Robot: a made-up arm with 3 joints. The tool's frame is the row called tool.
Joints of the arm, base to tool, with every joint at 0 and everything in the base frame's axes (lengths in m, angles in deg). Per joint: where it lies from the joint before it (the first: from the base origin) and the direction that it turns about. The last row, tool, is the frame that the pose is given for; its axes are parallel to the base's.
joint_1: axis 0 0 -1 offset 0 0 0.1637
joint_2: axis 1 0 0 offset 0.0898 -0.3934 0.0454
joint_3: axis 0 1 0 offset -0.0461 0.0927 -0.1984
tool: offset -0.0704 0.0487 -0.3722
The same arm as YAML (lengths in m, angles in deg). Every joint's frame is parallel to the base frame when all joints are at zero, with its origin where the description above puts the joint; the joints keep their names.
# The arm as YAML. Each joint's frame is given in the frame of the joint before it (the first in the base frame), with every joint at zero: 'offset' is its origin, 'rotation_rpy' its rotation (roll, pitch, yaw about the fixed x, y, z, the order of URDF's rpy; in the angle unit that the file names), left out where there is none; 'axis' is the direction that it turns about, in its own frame. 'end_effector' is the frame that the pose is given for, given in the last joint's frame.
length_unit: m
angle_unit: deg
chain:
  - id: joint_1
    offset: [0.0, 0.0, 0.1637]
    axis: [0.0, 0.0, -1.0]
  - id: joint_2
    offset: [0.0898, -0.3934, 0.0454]
    axis: [1.0, 0.0, 0.0]
  - id: joint_3
    offset: [-0.0461, 0.0927, -0.1984]
    axis: [0.0, 1.0, 0.0]
end_effector:
  offset: [-0.0704, 0.0487, -0.3722]

